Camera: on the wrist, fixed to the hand. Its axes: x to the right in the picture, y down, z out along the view.
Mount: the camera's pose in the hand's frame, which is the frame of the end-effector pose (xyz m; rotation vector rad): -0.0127 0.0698 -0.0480 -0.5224 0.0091 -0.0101
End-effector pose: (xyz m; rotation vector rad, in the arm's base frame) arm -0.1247 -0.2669 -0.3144 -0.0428 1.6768 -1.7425
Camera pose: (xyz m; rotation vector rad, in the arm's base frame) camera -0.1065 -0.2128 -0.3783 -0.2811 2.0965 -1.2689
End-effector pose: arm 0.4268 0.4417 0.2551 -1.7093 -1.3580 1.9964
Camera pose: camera 0.5001 0.4184 0.2175 1.7619 1.8754 -1.6037
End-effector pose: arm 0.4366 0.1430 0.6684 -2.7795 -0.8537 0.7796
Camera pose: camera 0.4863 0.0791 0.6965 2.5735 0.9775 -0.4884
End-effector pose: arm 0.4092 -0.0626 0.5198 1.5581 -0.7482 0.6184
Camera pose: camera 0.3494 -0.0172 0.5610 1.0758 -0.8169 0.3802
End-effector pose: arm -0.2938 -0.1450 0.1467 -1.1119 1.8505 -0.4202
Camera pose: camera -0.3679 -0.1044 0.1325 -1.4612 2.0207 0.0654
